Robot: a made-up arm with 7 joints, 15 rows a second.
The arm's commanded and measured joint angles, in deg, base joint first. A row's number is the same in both.
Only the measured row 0 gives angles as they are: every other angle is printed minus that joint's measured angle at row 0.
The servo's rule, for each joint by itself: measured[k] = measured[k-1] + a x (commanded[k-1-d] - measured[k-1]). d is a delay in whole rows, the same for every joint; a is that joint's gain. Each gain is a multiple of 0.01, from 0.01 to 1. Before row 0 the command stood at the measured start. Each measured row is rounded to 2 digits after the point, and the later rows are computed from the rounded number. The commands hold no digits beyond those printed.
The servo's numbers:
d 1
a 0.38 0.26 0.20 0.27 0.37 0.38 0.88
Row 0, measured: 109.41, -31.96, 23.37, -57.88, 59.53, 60.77, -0.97
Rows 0 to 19, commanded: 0.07, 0.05, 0.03, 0.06, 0.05, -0.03, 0.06; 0.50, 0.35, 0.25, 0.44, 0.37, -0.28, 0.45; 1.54, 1.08, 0.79, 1.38, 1.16, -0.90, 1.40; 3.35, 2.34, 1.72, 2.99, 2.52, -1.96, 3.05; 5.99, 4.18, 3.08, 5.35, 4.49, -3.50, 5.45; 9.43, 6.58, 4.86, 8.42, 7.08, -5.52, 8.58; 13.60, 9.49, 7.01, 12.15, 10.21, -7.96, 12.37; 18.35, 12.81, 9.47, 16.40, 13.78, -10.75, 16.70; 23.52, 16.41, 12.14, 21.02, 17.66, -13.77, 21.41; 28.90, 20.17, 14.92, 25.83, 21.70, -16.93, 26.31; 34.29, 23.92, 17.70, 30.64, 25.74, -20.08, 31.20; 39.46, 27.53, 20.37, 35.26, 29.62, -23.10, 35.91; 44.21, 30.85, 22.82, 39.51, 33.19, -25.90, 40.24; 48.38, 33.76, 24.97, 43.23, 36.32, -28.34, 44.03; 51.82, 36.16, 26.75, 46.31, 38.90, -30.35, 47.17; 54.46, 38.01, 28.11, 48.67, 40.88, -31.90, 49.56; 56.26, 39.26, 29.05, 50.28, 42.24, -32.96, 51.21; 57.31, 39.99, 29.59, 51.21, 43.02, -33.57, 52.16; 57.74, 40.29, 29.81, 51.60, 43.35, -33.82, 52.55; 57.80, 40.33, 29.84, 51.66, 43.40, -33.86, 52.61
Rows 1 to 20, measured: 0.00, 0.00, 0.00, 0.00, 0.00, 0.00, 0.00; 0.03, 0.01, 0.01, 0.02, 0.02, -0.01, 0.05; 0.21, 0.10, 0.06, 0.13, 0.15, -0.11, 0.40; 0.72, 0.35, 0.21, 0.47, 0.52, -0.41, 1.28; 1.72, 0.87, 0.51, 1.15, 1.26, -1.00, 2.84; 3.34, 1.73, 1.02, 2.28, 2.46, -1.95, 5.14; 5.65, 2.99, 1.79, 3.94, 4.17, -3.31, 8.17; 8.67, 4.68, 2.83, 6.16, 6.40, -5.08, 11.87; 12.35, 6.79, 4.16, 8.92, 9.13, -7.23, 16.12; 16.59, 9.29, 5.76, 12.19, 12.29, -9.72, 20.78; 21.27, 12.12, 7.59, 15.87, 15.77, -12.46, 25.65; 26.22, 15.19, 9.61, 19.86, 19.46, -15.36, 30.53; 31.25, 18.40, 11.76, 24.02, 23.22, -18.30, 35.26; 36.17, 21.64, 13.97, 28.20, 26.91, -21.19, 39.64; 40.81, 24.79, 16.17, 32.26, 30.39, -23.91, 43.50; 44.99, 27.75, 18.29, 36.05, 33.54, -26.36, 46.73; 48.59, 30.42, 20.25, 39.46, 36.26, -28.47, 49.22; 51.50, 32.72, 22.01, 42.38, 38.47, -30.18, 50.97; 53.71, 34.61, 23.53, 44.76, 40.15, -31.47, 52.02; 55.24, 36.09, 24.79, 46.61, 41.33, -32.36, 52.49
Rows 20 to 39, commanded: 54.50, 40.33, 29.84, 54.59, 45.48, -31.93, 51.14; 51.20, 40.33, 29.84, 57.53, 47.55, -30.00, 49.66; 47.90, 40.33, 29.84, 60.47, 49.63, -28.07, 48.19; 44.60, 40.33, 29.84, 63.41, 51.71, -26.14, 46.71; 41.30, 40.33, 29.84, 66.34, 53.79, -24.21, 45.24; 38.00, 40.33, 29.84, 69.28, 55.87, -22.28, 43.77; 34.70, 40.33, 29.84, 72.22, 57.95, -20.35, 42.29; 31.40, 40.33, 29.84, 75.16, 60.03, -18.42, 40.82; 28.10, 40.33, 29.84, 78.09, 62.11, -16.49, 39.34; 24.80, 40.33, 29.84, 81.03, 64.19, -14.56, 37.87; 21.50, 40.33, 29.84, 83.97, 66.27, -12.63, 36.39; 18.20, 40.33, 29.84, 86.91, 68.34, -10.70, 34.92; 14.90, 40.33, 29.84, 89.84, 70.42, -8.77, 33.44; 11.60, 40.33, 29.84, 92.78, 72.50, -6.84, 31.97; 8.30, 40.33, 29.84, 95.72, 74.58, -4.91, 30.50; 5.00, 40.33, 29.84, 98.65, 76.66, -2.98, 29.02; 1.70, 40.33, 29.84, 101.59, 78.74, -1.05, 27.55; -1.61, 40.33, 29.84, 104.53, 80.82, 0.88, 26.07; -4.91, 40.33, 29.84, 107.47, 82.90, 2.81, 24.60; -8.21, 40.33, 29.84, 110.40, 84.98, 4.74, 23.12
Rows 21 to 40, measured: 56.21, 37.19, 25.80, 47.97, 42.10, -32.93, 52.60; 55.56, 38.01, 26.61, 49.76, 43.35, -32.55, 51.32; 53.90, 38.61, 27.26, 51.86, 44.90, -31.58, 49.86; 51.62, 39.06, 27.78, 54.18, 46.65, -30.25, 48.39; 48.95, 39.39, 28.19, 56.67, 48.52, -28.69, 46.91; 46.04, 39.63, 28.52, 59.28, 50.47, -26.99, 45.44; 42.98, 39.81, 28.78, 61.98, 52.47, -25.20, 43.97; 39.83, 39.95, 28.99, 64.74, 54.50, -23.36, 42.49; 36.63, 40.05, 29.16, 67.55, 56.55, -21.48, 41.02; 33.39, 40.12, 29.30, 70.40, 58.61, -19.58, 39.54; 30.13, 40.17, 29.41, 73.27, 60.67, -17.67, 38.07; 26.85, 40.21, 29.50, 76.16, 62.74, -15.75, 36.59; 23.56, 40.24, 29.57, 79.06, 64.81, -13.83, 35.12; 20.27, 40.26, 29.62, 81.97, 66.89, -11.91, 33.64; 16.98, 40.28, 29.66, 84.89, 68.97, -9.98, 32.17; 13.68, 40.29, 29.70, 87.81, 71.05, -8.05, 30.70; 10.38, 40.30, 29.73, 90.74, 73.13, -6.12, 29.22; 7.08, 40.31, 29.75, 93.67, 75.21, -4.19, 27.75; 3.78, 40.32, 29.77, 96.60, 77.29, -2.26, 26.27; 0.48, 40.32, 29.78, 99.53, 79.37, -0.33, 24.80
